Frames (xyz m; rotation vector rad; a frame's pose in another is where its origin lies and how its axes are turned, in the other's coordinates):
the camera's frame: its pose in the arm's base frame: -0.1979 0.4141 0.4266 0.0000 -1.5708 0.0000
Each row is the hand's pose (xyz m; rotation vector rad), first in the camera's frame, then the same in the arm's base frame.
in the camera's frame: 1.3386 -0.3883 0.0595 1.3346 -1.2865 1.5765
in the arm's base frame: -0.2574 0.0258 1.7652 0.1943 1.7557 -2.3380
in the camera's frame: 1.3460 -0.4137 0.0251 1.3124 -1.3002 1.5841
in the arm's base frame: -0.2230 0.0004 1.7726 0.2177 1.7627 -2.3211
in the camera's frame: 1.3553 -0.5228 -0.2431 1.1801 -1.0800 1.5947
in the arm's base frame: 0.0452 -0.1087 1.7819 0.3678 1.9050 -2.4617
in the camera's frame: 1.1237 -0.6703 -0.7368 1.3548 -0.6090 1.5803
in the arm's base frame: 0.5389 -0.2562 1.5503 -0.1862 -1.4498 2.4237
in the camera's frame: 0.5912 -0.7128 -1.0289 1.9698 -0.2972 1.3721
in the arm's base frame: 0.8310 -0.2987 1.0178 0.4647 -0.9419 2.5983
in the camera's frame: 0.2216 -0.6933 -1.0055 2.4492 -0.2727 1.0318
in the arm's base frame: 0.8076 -0.2792 0.6482 1.0820 -0.6964 2.6573
